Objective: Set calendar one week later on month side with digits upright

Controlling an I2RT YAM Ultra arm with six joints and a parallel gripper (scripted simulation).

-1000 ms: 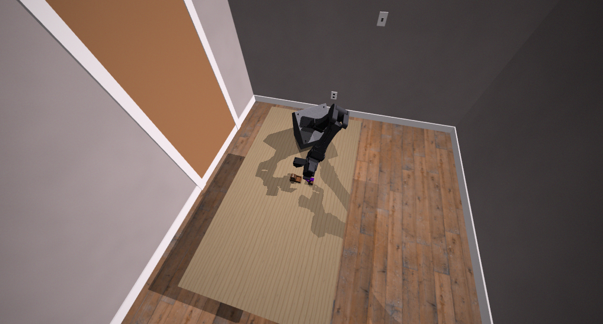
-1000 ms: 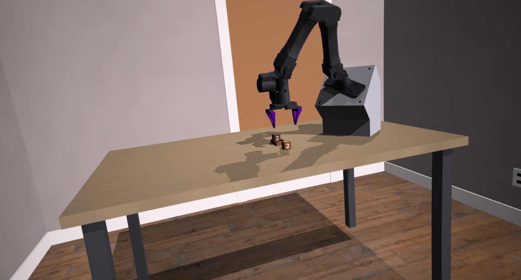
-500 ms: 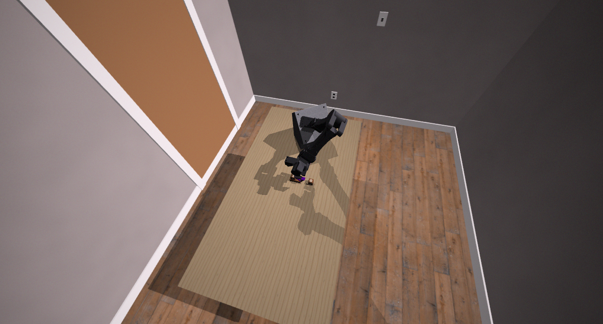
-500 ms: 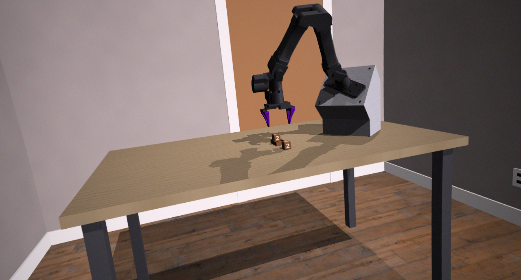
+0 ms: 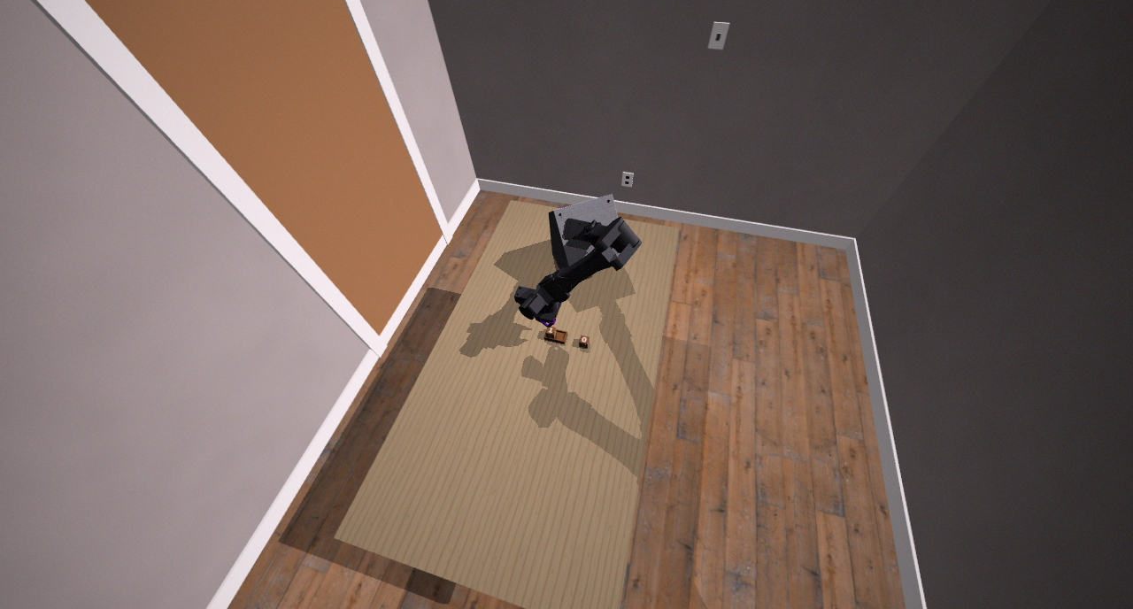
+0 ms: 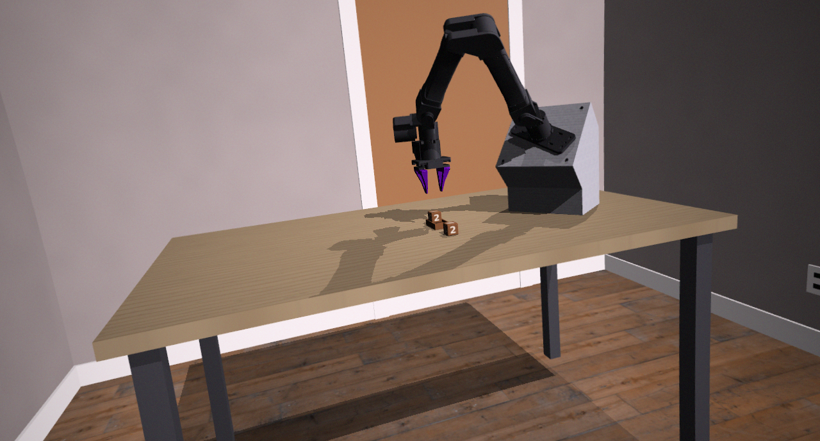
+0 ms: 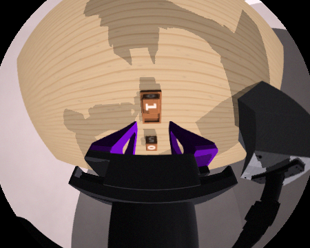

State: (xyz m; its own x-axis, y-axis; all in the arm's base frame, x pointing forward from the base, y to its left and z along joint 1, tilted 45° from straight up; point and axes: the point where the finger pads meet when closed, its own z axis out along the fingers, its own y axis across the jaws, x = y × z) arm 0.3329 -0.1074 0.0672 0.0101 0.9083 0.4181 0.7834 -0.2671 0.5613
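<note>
The brown tray lies 10 cm below my hand and 2 cm to the left of it.
</note>
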